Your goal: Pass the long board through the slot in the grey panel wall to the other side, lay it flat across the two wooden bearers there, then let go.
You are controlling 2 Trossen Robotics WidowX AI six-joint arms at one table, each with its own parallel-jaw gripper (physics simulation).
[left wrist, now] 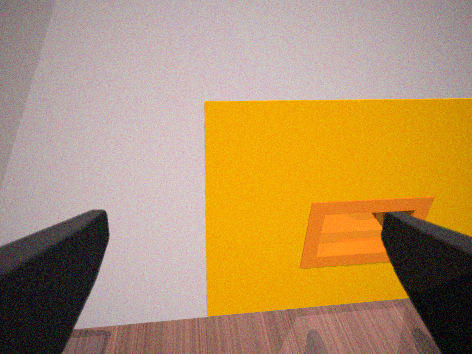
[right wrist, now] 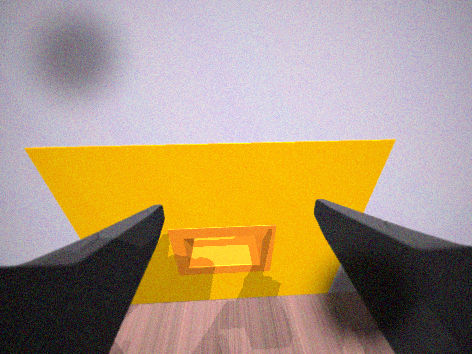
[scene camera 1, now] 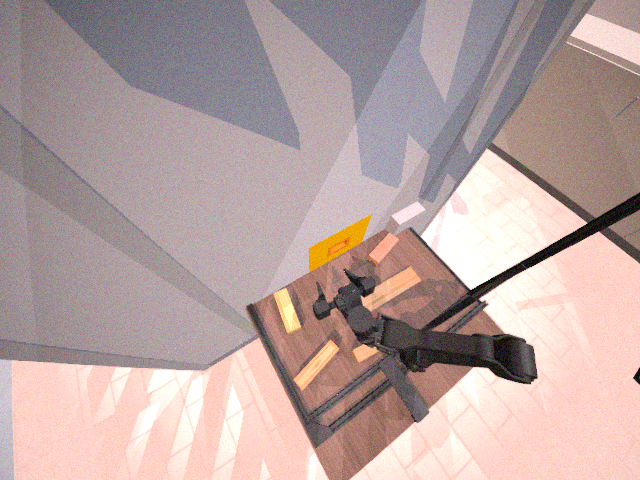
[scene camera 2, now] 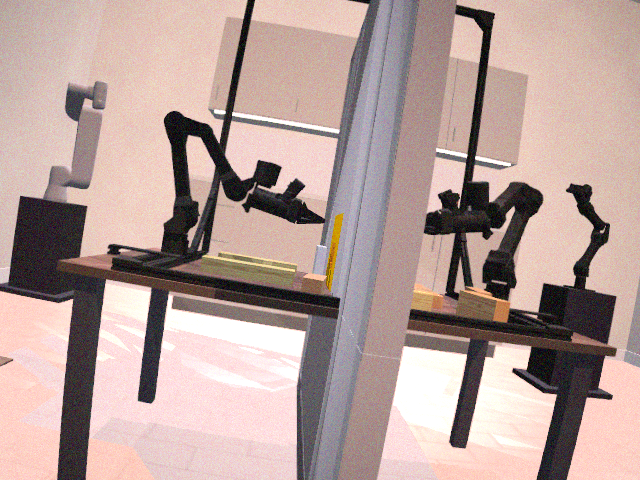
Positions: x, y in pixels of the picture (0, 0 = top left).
Labels:
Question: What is the right gripper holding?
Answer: Nothing.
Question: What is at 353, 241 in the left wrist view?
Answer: An orange-framed slot.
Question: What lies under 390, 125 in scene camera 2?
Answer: A grey panel wall.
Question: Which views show the right gripper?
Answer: The right wrist view and scene camera 2 only.

